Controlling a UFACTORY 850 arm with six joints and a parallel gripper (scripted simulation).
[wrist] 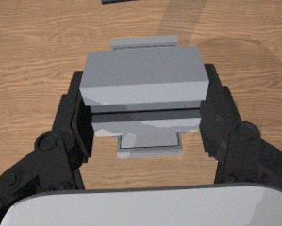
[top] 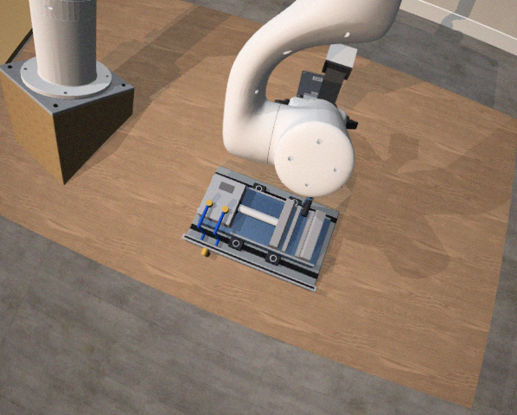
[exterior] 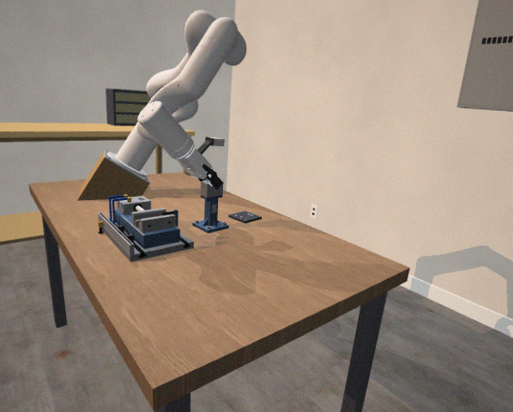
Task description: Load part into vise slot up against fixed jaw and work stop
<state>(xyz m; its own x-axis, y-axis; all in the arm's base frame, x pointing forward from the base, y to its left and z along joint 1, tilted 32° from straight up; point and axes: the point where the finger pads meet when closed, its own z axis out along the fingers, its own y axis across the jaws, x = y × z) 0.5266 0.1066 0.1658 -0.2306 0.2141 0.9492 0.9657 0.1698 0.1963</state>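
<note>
The part is right at my hand. Round my hand: work stop: 80 mm ahead, 170 mm to the right, 70 mm below; then V-block post: 10 mm to the left, 110 mm below; then infeed plate: 50 mm behind, 170 mm to the left, 160 mm below.
</note>
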